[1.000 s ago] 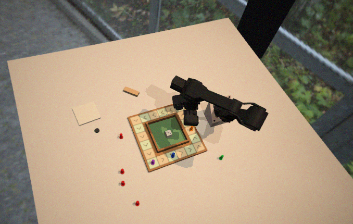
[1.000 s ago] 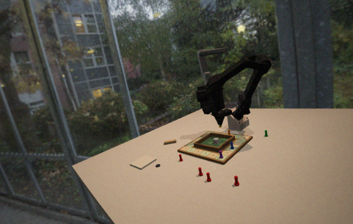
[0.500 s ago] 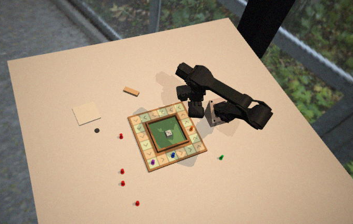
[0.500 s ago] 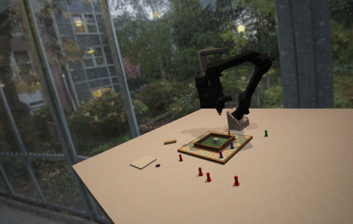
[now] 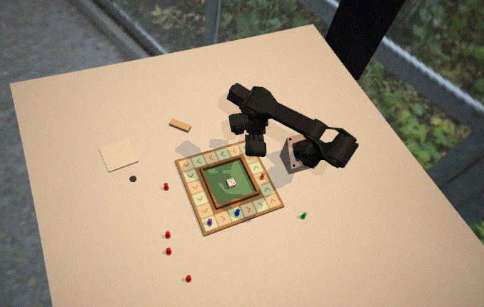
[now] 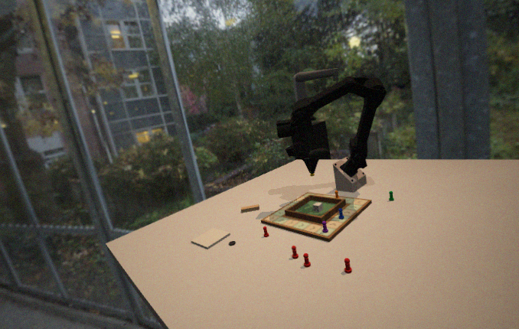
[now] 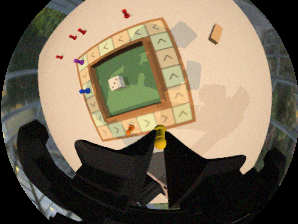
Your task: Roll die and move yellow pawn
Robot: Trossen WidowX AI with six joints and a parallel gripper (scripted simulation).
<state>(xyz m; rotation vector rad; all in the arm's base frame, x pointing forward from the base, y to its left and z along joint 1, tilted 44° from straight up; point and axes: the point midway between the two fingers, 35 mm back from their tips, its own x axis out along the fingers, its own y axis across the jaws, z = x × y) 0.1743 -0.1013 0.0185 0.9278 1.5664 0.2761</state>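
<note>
Now: gripper tip 9 cm above the orange pawn, 8 cm to the right of it and 2 cm past it. Round my gripper tip: yellow pawn: 1 cm above; then white die: 9 cm below, 9 cm ahead, 7 cm to the left; then green tray: 11 cm below, 9 cm ahead, 6 cm to the left.
</note>
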